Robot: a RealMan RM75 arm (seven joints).
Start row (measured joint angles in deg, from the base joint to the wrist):
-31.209, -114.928, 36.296, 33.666, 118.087, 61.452, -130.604
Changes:
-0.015, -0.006, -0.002, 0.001, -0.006, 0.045, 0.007
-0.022, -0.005, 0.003, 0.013, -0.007, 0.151, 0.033
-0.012, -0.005, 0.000, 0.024, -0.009, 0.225, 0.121
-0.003, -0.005, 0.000, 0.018, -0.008, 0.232, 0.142
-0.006, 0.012, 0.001, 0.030, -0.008, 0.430, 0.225
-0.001, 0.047, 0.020, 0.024, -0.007, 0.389, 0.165
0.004, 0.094, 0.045, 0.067, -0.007, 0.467, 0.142
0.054, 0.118, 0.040, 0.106, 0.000, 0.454, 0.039
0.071, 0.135, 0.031, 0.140, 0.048, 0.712, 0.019
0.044, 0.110, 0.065, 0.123, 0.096, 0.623, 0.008
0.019, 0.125, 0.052, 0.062, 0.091, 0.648, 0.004
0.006, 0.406, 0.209, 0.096, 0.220, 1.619, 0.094
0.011, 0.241, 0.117, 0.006, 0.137, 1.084, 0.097
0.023, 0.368, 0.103, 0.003, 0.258, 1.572, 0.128
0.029, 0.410, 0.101, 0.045, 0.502, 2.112, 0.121
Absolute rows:
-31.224, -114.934, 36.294, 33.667, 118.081, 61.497, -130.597
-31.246, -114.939, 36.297, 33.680, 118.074, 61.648, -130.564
-31.258, -114.944, 36.297, 33.704, 118.065, 61.873, -130.443
-31.261, -114.949, 36.297, 33.722, 118.057, 62.105, -130.301
-31.267, -114.937, 36.298, 33.752, 118.049, 62.535, -130.076
-31.268, -114.890, 36.318, 33.776, 118.042, 62.924, -129.911
-31.264, -114.796, 36.363, 33.843, 118.035, 63.391, -129.769
-31.210, -114.678, 36.403, 33.949, 118.035, 63.845, -129.730
-31.139, -114.543, 36.434, 34.089, 118.083, 64.557, -129.711
-31.095, -114.433, 36.499, 34.212, 118.179, 65.180, -129.703
-31.076, -114.308, 36.551, 34.274, 118.270, 65.828, -129.699
-31.070, -113.902, 36.760, 34.370, 118.490, 67.447, -129.605
-31.059, -113.661, 36.877, 34.376, 118.627, 68.531, -129.508
-31.036, -113.293, 36.980, 34.379, 118.885, 70.103, -129.380
-31.007, -112.883, 37.081, 34.424, 119.387, 72.215, -129.259

